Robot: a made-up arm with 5 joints. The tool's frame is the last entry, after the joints. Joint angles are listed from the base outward. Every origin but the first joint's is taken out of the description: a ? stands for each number. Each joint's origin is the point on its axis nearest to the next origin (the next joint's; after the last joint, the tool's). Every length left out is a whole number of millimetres.
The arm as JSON. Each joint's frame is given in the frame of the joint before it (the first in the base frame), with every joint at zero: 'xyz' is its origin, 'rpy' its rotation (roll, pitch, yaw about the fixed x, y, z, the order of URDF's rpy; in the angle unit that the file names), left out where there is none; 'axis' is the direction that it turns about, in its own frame. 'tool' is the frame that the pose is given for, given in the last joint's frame.
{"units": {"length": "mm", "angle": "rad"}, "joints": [
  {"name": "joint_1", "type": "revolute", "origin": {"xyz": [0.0, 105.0, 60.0], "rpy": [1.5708, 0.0, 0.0]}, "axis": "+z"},
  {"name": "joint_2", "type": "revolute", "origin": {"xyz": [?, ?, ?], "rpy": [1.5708, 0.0, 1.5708]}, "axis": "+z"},
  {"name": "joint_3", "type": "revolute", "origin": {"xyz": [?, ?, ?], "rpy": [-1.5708, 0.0, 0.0]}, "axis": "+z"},
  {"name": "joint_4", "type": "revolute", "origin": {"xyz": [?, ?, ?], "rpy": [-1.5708, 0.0, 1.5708]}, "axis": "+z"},
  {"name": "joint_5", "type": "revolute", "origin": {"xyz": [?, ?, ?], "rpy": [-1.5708, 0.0, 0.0]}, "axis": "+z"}
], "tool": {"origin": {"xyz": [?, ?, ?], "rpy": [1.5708, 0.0, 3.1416]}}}
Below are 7 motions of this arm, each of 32 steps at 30 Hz.
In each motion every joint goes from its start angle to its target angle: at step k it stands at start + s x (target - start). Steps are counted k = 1, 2, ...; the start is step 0. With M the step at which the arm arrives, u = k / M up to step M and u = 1 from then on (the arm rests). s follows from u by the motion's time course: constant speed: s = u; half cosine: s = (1 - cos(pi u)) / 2; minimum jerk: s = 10 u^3 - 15 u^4 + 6 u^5.
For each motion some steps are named. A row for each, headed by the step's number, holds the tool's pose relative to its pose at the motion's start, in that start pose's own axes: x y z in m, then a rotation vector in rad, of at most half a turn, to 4 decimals.
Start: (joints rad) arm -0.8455 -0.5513 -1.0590 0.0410 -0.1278
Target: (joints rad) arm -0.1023 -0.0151 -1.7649 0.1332 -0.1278
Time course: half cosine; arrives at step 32
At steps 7, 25, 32:
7: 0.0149 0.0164 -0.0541 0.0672 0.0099 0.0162
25: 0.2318 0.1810 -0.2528 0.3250 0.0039 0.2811
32: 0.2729 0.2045 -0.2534 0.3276 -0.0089 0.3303

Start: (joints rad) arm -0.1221 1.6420 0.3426 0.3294 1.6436
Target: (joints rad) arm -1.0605 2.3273 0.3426 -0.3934 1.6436
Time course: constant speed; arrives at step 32
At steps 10, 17, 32:
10: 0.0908 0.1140 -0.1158 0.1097 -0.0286 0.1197
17: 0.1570 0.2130 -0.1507 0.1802 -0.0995 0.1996
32: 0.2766 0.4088 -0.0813 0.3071 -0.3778 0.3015

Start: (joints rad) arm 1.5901 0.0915 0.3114 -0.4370 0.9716
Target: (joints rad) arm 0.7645 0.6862 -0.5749 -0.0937 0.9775
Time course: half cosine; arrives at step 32
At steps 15, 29, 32:
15: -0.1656 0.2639 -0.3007 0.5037 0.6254 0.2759
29: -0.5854 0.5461 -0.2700 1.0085 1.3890 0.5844
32: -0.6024 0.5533 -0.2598 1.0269 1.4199 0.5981

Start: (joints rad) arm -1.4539 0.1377 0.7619 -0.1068 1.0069
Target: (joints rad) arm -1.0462 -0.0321 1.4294 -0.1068 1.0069
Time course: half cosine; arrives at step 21
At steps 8, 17, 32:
8: 0.0387 -0.0203 0.1503 -0.0748 -0.3359 -0.0238
17: -0.0297 -0.0198 0.4338 -0.2127 -0.9686 -0.0554
32: -0.0543 -0.0155 0.4698 -0.2329 -1.0610 -0.0586

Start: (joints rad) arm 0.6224 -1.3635 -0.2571 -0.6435 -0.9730
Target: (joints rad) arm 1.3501 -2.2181 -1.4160 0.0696 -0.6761
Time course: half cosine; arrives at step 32
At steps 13, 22, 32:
13: -0.1053 0.0782 0.1761 -0.4579 0.5233 -0.4229
22: -0.1426 0.3535 0.3920 -0.9315 1.1385 -1.1080
32: -0.0766 0.5474 0.4482 -1.1020 1.4651 -1.5393

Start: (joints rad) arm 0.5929 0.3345 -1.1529 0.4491 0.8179
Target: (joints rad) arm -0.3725 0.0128 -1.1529 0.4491 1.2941
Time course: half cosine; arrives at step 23
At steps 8, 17, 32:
8: -0.1830 -0.0324 -0.1261 0.0347 0.3678 -0.1304
17: -0.6650 -0.0207 -0.1443 0.0962 1.1324 -0.4321
32: -0.7916 0.0035 -0.0842 0.1102 1.3393 -0.5250

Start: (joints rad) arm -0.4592 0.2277 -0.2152 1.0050 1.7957
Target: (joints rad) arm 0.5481 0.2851 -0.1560 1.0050 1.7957
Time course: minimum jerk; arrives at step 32
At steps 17, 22, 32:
17: 0.1932 0.2712 0.2916 -0.2454 -0.3071 0.4473
22: 0.2034 0.4397 0.4164 -0.3657 -0.4510 0.6536
32: 0.1791 0.5620 0.4900 -0.4506 -0.5502 0.7942

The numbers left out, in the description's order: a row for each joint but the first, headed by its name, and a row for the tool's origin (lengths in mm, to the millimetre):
joint_2: -108.0 43.0 0.0
joint_3: 26.0 284.0 0.0
joint_4: -130.0 105.0 0.0
joint_5: 46.0 -360.0 0.0
tool: -312.0 -33.0 0.0

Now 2 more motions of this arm.
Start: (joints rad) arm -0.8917 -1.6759 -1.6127 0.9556 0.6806
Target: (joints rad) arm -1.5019 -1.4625 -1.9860 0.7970 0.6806
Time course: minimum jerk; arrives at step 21
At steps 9, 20, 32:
9: -0.0468 -0.0405 0.2257 -0.2537 -0.1119 -0.0626
20: -0.2480 -0.0209 0.5745 -0.6723 -0.2655 -0.2684
32: -0.2484 -0.0208 0.5750 -0.6729 -0.2657 -0.2689

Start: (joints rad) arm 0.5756 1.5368 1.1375 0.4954 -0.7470
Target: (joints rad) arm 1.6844 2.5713 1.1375 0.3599 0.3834
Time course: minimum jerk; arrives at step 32
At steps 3, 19, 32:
3: -0.0059 -0.0021 -0.0067 0.0051 0.0127 -0.0080
19: -0.7092 0.2125 -0.3061 0.6516 1.3343 -0.4946
32: -0.9407 0.4392 -0.0774 1.0525 2.0410 -0.5449

